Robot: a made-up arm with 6 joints.
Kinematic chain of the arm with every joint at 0, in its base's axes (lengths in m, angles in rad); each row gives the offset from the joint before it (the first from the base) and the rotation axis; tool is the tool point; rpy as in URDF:
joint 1: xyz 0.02 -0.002 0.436 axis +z
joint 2: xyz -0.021 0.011 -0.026 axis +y
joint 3: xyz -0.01 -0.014 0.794 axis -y
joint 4: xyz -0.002 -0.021 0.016 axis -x
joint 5: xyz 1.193 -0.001 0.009 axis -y
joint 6: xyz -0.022 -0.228 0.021 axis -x
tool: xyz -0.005 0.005 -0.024 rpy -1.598 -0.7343 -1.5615
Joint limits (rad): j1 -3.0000..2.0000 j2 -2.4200..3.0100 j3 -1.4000..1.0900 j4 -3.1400..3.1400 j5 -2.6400..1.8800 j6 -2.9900..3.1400
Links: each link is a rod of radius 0.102 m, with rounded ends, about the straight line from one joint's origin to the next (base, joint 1, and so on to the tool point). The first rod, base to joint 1, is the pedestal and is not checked.
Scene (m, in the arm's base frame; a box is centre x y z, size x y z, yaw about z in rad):
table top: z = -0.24
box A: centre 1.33 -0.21 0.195 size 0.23 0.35 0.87 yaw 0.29
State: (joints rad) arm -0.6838 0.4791 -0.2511 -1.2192 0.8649 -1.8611
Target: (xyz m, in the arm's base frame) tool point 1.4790 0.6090 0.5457
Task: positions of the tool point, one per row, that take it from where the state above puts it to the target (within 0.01 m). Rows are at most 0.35 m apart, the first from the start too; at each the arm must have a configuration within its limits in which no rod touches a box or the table.
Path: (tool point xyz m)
1: 0.8364 -0.4894 0.1233
2: 0.7951 -0.2383 0.0433
3: 0.6800 -0.0370 -0.0162
4: 0.9629 0.0656 0.0582
5: 1.2001 0.2182 0.1820
6: 1.3755 0.4056 0.3475
7: 1.4790 0.6090 0.5457

